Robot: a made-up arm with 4 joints. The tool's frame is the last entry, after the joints.
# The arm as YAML. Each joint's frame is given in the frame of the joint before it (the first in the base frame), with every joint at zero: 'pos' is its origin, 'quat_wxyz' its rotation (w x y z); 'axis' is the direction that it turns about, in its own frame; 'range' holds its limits. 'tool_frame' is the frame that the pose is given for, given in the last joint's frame.
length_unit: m
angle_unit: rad
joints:
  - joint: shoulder
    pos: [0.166, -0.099, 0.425]
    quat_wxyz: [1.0, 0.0, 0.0, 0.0]
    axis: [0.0, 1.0, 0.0]
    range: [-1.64, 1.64]
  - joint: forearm
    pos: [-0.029, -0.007, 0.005]
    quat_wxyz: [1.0, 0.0, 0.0, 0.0]
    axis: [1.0, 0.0, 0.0]
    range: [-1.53, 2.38]
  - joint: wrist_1
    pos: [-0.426, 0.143, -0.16]
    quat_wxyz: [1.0, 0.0, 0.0, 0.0]
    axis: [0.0, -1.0, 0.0]
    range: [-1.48, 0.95]
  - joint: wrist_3
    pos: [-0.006, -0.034, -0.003]
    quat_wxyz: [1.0, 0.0, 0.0, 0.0]
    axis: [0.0, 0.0, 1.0]
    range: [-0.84, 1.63]
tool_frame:
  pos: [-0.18, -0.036, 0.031]
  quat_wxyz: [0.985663, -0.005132, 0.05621, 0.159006]
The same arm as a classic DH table. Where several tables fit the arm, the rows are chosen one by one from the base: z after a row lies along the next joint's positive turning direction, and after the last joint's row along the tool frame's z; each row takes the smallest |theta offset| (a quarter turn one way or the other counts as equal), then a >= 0, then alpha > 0; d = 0 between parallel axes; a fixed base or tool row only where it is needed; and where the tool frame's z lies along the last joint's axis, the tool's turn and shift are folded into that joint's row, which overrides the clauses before.
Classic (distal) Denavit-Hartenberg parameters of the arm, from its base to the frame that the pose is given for. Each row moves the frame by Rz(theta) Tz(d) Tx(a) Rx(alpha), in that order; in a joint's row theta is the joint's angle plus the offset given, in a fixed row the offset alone. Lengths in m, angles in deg.
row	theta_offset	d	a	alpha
base (fixed)	0.00	0.4250	0.1660	-90.00
shoulder	-90.00	-0.1060	0.0050	-90.00
forearm	0.00	-0.4550	-0.1600	-90.00
wrist_1	90.00	-0.1090	0.0060	90.00
wrist_3	-75.62	1.6440	0.0098	6.47
tool (fixed)	-86.05	-1.6263	0.0000	0.00
Joint limits (deg, base to tool): -93.97..93.97 -87.66..136.36 -84.80..54.43 -48.13..93.39

